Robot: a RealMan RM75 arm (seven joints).
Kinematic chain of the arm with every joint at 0, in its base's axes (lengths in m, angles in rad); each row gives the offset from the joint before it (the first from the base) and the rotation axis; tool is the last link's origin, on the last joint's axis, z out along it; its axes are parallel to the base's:
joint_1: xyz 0 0 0.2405 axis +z
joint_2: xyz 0 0 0 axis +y
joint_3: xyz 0 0 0.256 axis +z
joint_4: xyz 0 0 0 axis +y
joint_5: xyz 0 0 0.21 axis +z
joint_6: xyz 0 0 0 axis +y
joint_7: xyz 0 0 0.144 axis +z
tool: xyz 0 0 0
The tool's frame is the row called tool.
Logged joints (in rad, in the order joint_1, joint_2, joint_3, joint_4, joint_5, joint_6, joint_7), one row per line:
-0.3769, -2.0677, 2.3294, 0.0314, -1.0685, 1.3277, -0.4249
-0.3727, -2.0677, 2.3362, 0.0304, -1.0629, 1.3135, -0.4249
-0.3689, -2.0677, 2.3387, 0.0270, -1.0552, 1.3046, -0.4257
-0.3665, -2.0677, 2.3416, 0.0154, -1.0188, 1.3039, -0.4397
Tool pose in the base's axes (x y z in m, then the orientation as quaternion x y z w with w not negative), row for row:
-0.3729, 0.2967, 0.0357, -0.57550, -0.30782, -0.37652, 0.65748
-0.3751, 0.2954, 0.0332, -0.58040, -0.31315, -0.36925, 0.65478
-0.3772, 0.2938, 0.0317, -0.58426, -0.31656, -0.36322, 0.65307
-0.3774, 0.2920, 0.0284, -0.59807, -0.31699, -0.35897, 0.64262
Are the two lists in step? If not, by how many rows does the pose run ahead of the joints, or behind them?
They are in step.
